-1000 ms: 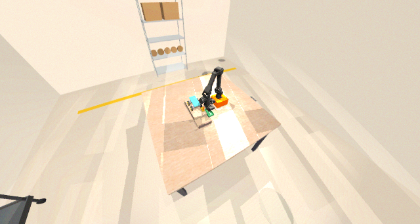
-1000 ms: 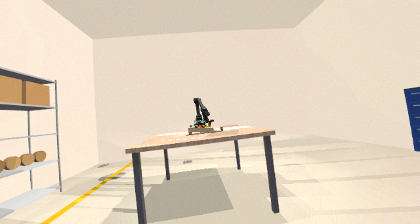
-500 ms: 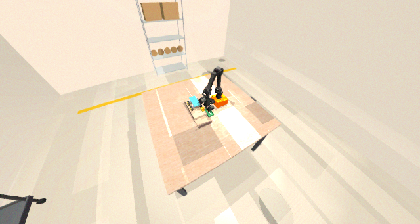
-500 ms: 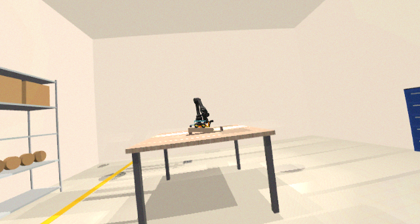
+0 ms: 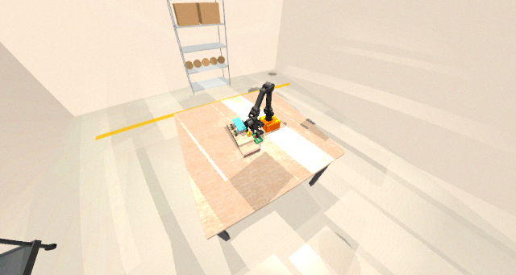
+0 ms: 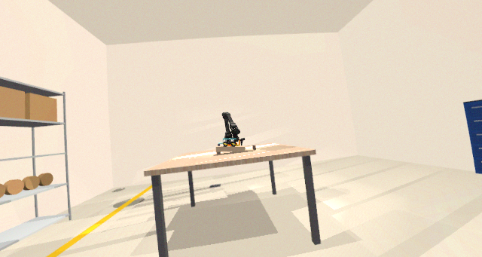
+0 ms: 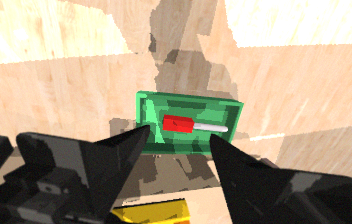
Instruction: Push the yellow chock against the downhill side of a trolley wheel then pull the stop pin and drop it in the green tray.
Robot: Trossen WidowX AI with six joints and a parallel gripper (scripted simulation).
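The red-headed stop pin lies 20 mm to the left of my gripper tip and 20 mm below it. Round my gripper tip: yellow chock 60 mm ahead, 50 mm above, 20 mm to the right; then green tray 30 mm below, 10 mm to the left; then blue trolley 120 mm to the right, 110 mm ahead, 80 mm above.
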